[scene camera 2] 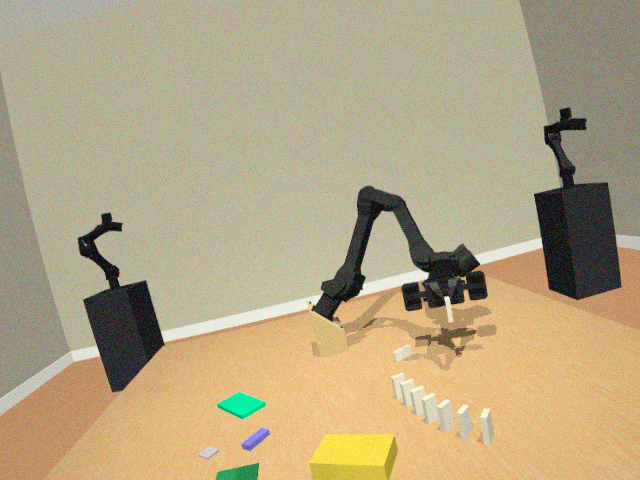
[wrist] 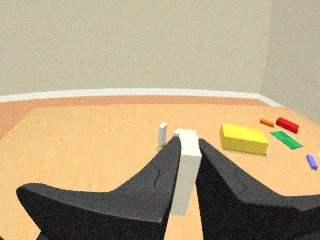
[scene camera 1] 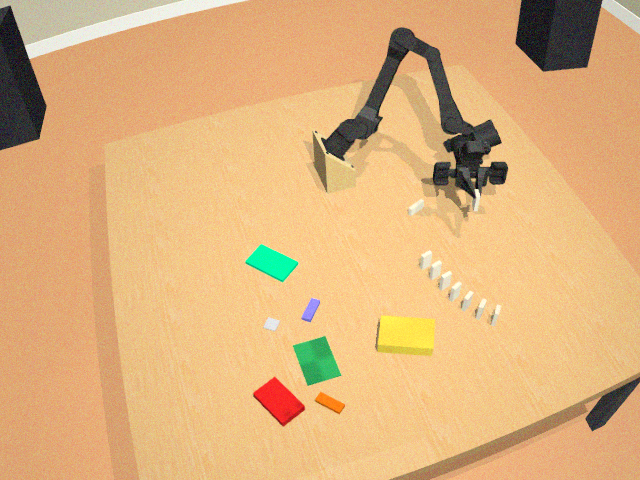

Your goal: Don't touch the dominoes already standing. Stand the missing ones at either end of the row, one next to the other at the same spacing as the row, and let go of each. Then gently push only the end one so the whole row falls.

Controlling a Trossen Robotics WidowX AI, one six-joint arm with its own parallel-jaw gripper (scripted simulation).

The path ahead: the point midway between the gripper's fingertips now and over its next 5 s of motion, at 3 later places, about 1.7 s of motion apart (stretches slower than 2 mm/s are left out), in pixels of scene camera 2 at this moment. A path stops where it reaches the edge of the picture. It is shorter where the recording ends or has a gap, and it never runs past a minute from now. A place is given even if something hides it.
The gripper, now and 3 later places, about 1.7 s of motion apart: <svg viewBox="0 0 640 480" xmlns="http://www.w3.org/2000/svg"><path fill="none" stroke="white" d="M447 302L454 351L459 352L457 361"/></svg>
